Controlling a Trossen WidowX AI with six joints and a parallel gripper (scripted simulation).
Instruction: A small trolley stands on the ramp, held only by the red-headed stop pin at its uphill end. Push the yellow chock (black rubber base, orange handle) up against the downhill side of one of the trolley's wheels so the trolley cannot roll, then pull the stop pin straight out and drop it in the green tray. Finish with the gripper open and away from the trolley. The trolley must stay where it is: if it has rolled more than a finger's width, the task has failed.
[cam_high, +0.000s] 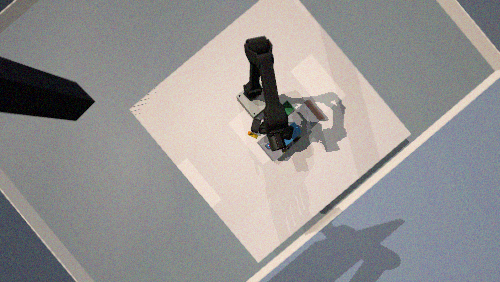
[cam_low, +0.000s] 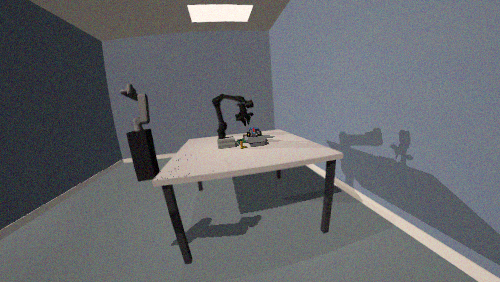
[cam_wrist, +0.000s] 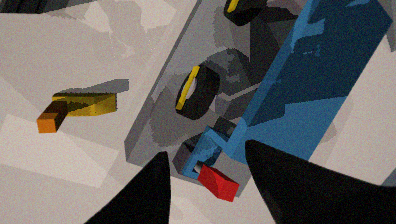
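Now: gripper tip 70 mm past the yellow chock, 70 mm to the left of it and 170 mm above it. Round my gripper tip: grey ramp: 80 mm ahead, 60 mm to the left, 150 mm below; red-headed stop pin: 50 mm ahead, 50 mm to the right, 60 mm below; blue trolley: 80 mm ahead, 50 mm to the left, 80 mm below.
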